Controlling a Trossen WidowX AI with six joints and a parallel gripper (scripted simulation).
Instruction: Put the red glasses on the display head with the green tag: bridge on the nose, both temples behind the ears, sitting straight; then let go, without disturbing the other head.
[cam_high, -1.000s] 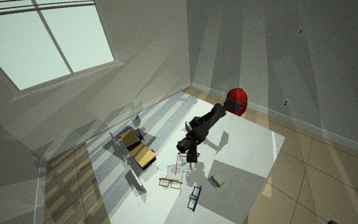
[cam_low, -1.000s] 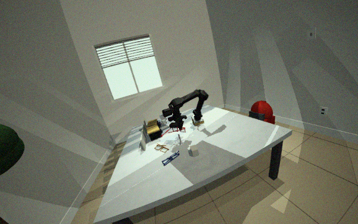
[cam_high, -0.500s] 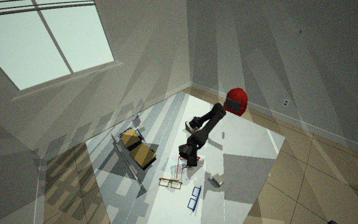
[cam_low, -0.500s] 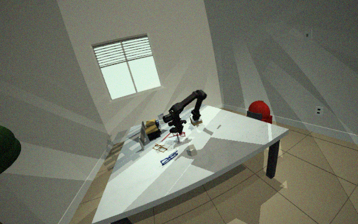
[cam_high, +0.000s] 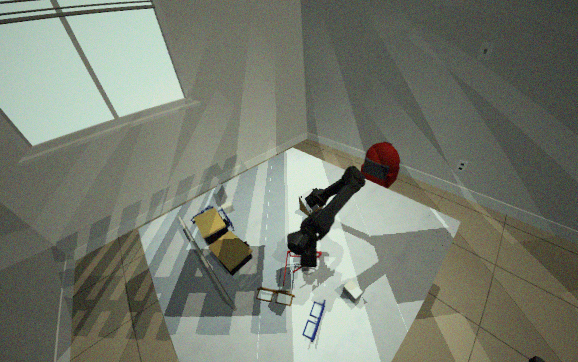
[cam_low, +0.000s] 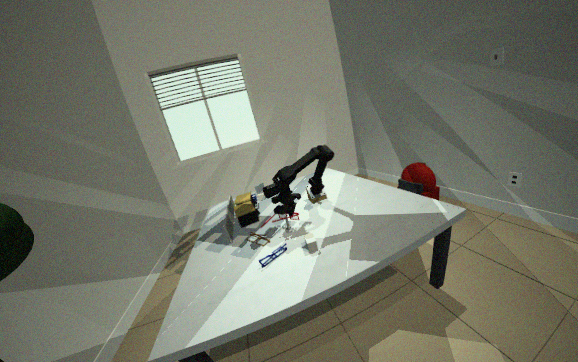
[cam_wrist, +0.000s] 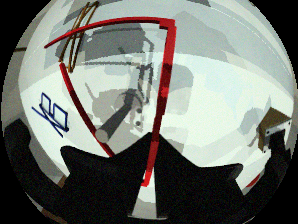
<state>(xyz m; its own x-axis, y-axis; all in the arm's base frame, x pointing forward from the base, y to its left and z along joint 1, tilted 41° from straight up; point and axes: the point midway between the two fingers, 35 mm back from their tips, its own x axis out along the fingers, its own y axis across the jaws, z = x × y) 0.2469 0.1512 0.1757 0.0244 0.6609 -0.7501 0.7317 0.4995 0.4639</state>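
Right now the grey post is 4 cm below my gripper tip, 3 cm ahead of it and 2 cm to the left of it. From my gripper tip the other things lie so: tan display head (25 cm to the right, 22 cm ahead); then long white rail (36 cm ahead, 35 cm to the right); then grey box (68 cm to the right, 11 cm ahead).
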